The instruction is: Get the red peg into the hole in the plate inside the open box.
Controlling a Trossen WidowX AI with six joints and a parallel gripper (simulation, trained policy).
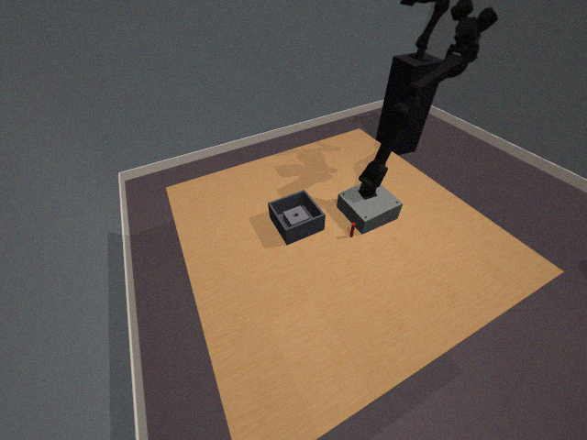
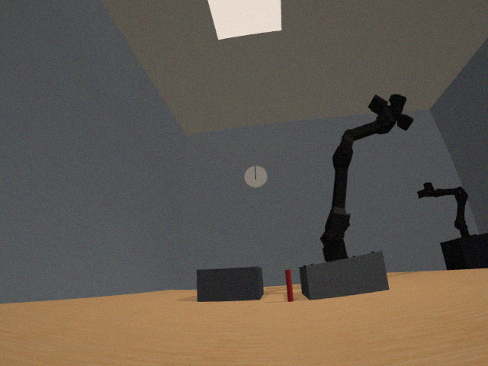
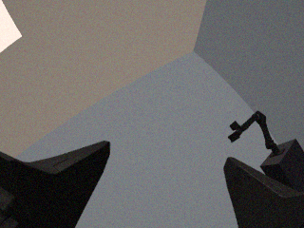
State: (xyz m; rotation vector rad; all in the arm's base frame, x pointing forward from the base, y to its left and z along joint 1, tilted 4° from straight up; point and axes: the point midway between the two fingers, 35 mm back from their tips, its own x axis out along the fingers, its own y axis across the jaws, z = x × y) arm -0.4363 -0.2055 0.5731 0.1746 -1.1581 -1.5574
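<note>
The red peg is 55 cm ahead of my gripper tip, 36 cm to the left of it and 68 cm below it. Also, from my gripper tip: dark box: 75 cm ahead, 21 cm to the left, 69 cm below; then plate: 75 cm ahead, 21 cm to the left, 67 cm below.
</note>
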